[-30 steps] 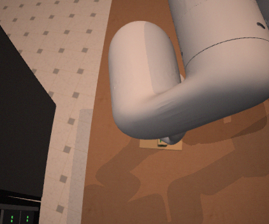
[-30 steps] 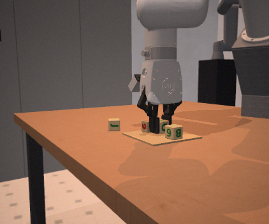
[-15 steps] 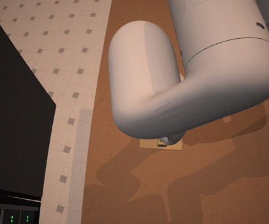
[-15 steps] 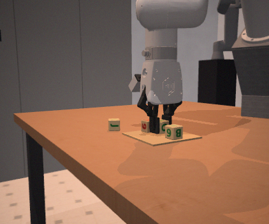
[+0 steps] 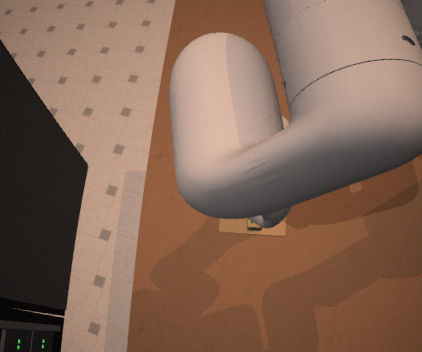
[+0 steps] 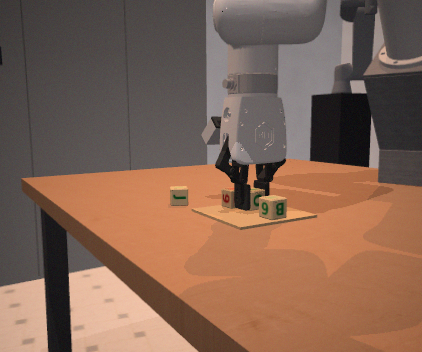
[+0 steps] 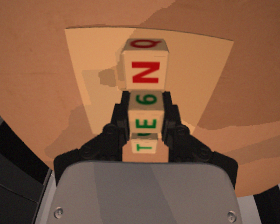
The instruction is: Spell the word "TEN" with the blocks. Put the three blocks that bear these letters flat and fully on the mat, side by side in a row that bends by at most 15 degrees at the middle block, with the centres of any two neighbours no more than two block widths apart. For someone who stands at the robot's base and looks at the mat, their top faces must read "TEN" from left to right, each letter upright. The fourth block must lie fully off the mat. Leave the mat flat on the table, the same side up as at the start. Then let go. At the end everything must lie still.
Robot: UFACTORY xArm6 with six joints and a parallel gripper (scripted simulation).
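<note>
The E block lies 10 mm below my hand. From my hand the other things lie so: tan mat 30 mm below; X block 130 mm to the right, 70 mm ahead, 20 mm below; T block 50 mm to the left, 10 mm below.
</note>
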